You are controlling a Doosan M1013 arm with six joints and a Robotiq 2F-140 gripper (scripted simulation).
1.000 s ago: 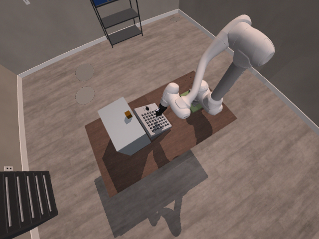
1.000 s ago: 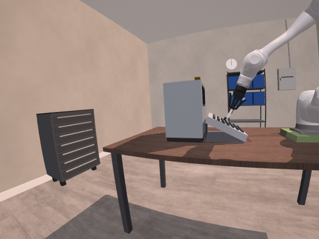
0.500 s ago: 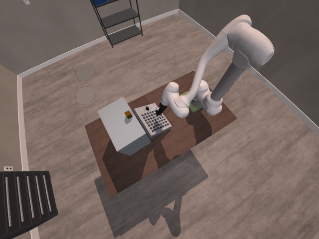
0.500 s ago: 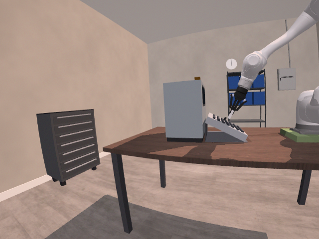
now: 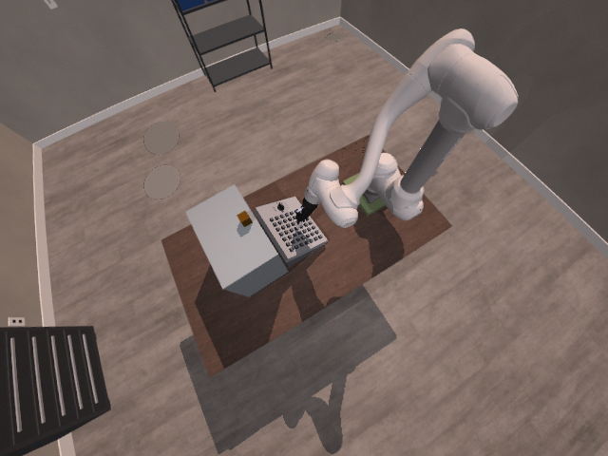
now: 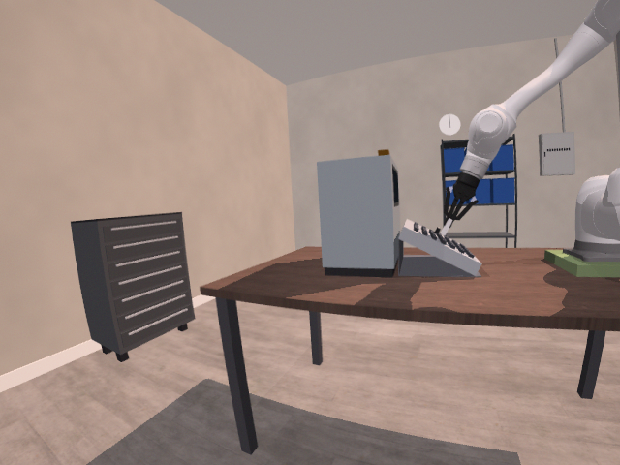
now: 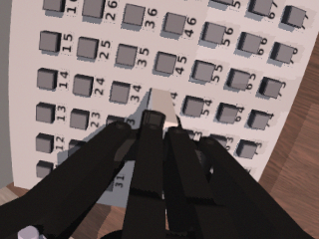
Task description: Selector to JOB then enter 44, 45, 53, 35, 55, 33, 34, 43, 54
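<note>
Right now my hand is 40 mm above the key 44 and 20 mm short of it. From my hand the other things lie so: black selector knob: 160 mm to the right, 30 mm below, 30 mm ahead; sloped keypad: 80 mm below, 50 mm to the right, 50 mm ahead.
</note>
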